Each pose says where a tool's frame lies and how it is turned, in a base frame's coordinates. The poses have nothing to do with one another.
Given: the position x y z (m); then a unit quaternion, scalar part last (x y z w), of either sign.
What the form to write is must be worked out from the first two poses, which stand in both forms.
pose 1, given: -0.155, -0.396, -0.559, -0.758, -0.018, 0.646, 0.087
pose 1, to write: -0.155, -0.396, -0.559, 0.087, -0.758, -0.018, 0.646
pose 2, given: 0.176, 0.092, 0.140, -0.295, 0.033, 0.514, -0.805
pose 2, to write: 0.176, 0.092, 0.140, 0.805, 0.295, -0.033, -0.514
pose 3, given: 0.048, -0.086, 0.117, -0.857, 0.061, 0.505, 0.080
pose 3, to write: 0.048, -0.086, 0.117, 0.080, -0.857, 0.061, 0.505
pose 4, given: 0.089, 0.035, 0.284, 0.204, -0.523, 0.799, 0.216
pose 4, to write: 0.089, 0.035, 0.284, 0.216, 0.204, -0.523, 0.799
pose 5, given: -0.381, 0.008, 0.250, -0.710, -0.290, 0.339, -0.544
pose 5, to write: -0.381, 0.008, 0.250, 0.544, 0.710, 0.290, -0.339
